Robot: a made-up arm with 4 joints.
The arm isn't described. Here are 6 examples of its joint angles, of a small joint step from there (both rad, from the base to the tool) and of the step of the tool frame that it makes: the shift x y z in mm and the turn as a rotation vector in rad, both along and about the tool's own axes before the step.
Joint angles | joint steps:
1: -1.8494 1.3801 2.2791 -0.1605 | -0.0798 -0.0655 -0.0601 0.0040
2: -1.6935 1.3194 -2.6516 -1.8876 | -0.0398 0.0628 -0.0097 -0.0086
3: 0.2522 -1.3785 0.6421 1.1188 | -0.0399 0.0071 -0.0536 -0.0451
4: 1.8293 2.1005 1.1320 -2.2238 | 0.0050 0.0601 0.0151 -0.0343
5: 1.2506 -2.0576 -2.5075 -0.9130 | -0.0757 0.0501 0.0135 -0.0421
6: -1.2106 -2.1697 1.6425 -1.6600 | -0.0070 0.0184 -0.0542 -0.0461
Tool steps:
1: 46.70 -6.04 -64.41 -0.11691 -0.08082 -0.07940
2: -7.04 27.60 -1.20 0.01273 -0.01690 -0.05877
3: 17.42 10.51 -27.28 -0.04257 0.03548 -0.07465
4: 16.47 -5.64 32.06 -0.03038 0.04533 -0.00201
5: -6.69 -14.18 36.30 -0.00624 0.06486 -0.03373
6: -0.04 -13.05 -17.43 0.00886 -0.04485 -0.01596
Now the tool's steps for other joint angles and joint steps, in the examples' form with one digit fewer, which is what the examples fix.
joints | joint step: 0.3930 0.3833 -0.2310 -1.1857 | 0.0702 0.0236 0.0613 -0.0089
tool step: 31.2 8.0 64.0 0.0829 0.1036 -0.0600
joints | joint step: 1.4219 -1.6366 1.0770 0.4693 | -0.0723 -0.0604 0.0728 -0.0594
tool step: 21.8 7.9 -2.2 0.0166 -0.0882 -0.1381
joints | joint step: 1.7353 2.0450 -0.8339 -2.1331 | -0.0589 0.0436 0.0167 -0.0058
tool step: 3.4 -13.8 24.5 -0.0158 0.0580 0.0122
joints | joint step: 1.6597 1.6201 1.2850 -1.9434 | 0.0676 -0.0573 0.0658 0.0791
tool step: -7.6 2.2 35.3 0.0306 0.0788 0.0497
